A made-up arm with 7 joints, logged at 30 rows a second.
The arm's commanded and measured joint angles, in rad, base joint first. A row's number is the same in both.
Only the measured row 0 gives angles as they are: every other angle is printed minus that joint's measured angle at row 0.
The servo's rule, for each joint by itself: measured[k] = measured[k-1] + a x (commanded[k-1-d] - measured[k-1]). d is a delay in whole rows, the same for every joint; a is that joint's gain. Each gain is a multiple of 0.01, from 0.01 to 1. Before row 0 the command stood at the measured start. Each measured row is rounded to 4 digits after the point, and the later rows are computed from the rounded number. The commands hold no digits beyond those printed.
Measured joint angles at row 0: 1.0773 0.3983 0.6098 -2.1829 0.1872 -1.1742 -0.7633
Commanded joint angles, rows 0 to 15: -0.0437 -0.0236 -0.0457 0.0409 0.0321 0.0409 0.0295; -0.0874 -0.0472 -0.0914 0.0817 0.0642 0.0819 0.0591; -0.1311 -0.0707 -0.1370 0.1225 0.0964 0.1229 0.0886; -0.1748 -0.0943 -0.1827 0.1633 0.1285 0.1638 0.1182; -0.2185 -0.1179 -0.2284 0.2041 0.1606 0.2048 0.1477; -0.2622 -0.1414 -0.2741 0.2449 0.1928 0.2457 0.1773; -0.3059 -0.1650 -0.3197 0.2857 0.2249 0.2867 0.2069; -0.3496 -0.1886 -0.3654 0.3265 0.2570 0.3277 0.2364; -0.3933 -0.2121 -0.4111 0.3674 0.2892 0.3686 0.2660; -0.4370 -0.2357 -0.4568 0.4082 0.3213 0.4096 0.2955; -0.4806 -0.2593 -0.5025 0.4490 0.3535 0.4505 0.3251; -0.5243 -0.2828 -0.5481 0.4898 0.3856 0.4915 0.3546; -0.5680 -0.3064 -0.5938 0.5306 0.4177 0.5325 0.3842; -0.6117 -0.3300 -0.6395 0.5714 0.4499 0.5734 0.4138; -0.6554 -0.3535 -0.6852 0.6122 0.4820 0.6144 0.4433; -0.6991 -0.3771 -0.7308 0.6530 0.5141 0.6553 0.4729
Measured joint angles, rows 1 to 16: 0.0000 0.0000 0.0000 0.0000 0.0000 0.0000 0.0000; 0.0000 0.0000 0.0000 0.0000 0.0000 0.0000 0.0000; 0.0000 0.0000 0.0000 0.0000 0.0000 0.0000 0.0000; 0.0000 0.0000 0.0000 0.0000 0.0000 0.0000 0.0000; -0.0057 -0.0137 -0.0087 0.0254 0.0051 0.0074 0.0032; -0.0163 -0.0331 -0.0244 0.0603 0.0146 0.0208 0.0093; -0.0312 -0.0549 -0.0458 0.0989 0.0277 0.0392 0.0180; -0.0499 -0.0778 -0.0718 0.1388 0.0438 0.0616 0.0290; -0.0718 -0.1011 -0.1016 0.1793 0.0625 0.0874 0.0421; -0.0966 -0.1245 -0.1344 0.2200 0.0833 0.1159 0.0570; -0.1238 -0.1480 -0.1696 0.2607 0.1060 0.1466 0.0735; -0.1532 -0.1715 -0.2068 0.3015 0.1302 0.1792 0.0914; -0.1844 -0.1950 -0.2456 0.3424 0.1556 0.2133 0.1106; -0.2172 -0.2186 -0.2857 0.3832 0.1821 0.2486 0.1309; -0.2514 -0.2422 -0.3269 0.4240 0.2095 0.2849 0.1523; -0.2869 -0.2657 -0.3689 0.4648 0.2377 0.3221 0.1746
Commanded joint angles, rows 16 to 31: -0.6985 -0.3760 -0.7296 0.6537 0.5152 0.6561 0.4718; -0.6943 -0.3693 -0.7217 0.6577 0.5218 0.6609 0.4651; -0.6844 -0.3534 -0.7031 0.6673 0.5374 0.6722 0.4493; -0.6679 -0.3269 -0.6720 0.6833 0.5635 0.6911 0.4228; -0.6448 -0.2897 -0.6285 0.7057 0.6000 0.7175 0.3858; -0.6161 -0.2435 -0.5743 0.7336 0.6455 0.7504 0.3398; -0.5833 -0.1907 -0.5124 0.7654 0.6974 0.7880 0.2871; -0.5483 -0.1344 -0.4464 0.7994 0.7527 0.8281 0.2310; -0.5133 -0.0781 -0.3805 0.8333 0.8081 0.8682 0.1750; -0.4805 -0.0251 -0.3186 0.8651 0.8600 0.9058 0.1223; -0.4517 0.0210 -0.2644 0.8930 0.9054 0.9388 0.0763; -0.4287 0.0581 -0.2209 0.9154 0.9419 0.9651 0.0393; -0.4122 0.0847 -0.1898 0.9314 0.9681 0.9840 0.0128; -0.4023 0.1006 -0.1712 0.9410 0.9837 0.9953 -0.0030; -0.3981 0.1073 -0.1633 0.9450 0.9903 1.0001 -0.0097; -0.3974 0.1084 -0.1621 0.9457 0.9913 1.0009 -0.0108
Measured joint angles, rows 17 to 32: -0.3234 -0.2893 -0.4116 0.5056 0.2665 0.3600 0.1977; -0.3609 -0.3129 -0.4549 0.5464 0.2958 0.3984 0.2215; -0.3992 -0.3364 -0.4987 0.5872 0.3256 0.4373 0.2459; -0.4382 -0.3600 -0.5428 0.6280 0.3558 0.4765 0.2709; -0.4720 -0.3693 -0.5783 0.6439 0.3813 0.5088 0.2930; -0.5009 -0.3693 -0.6055 0.6525 0.4038 0.5362 0.3119; -0.5248 -0.3601 -0.6240 0.6617 0.4252 0.5607 0.3270; -0.5434 -0.3408 -0.6331 0.6751 0.4473 0.5842 0.3375; -0.5566 -0.3112 -0.6322 0.6941 0.4717 0.6082 0.3428; -0.5643 -0.2719 -0.6212 0.7186 0.4995 0.6338 0.3425; -0.5668 -0.2248 -0.6005 0.7476 0.5312 0.6616 0.3364; -0.5644 -0.1724 -0.5712 0.7797 0.5666 0.6916 0.3248; -0.5578 -0.1177 -0.5350 0.8129 0.6052 0.7234 0.3083; -0.5478 -0.0640 -0.4939 0.8453 0.6460 0.7562 0.2878; -0.5353 -0.0147 -0.4503 0.8749 0.6875 0.7891 0.2645; -0.5214 0.0275 -0.4067 0.9000 0.7282 0.8208 0.2397
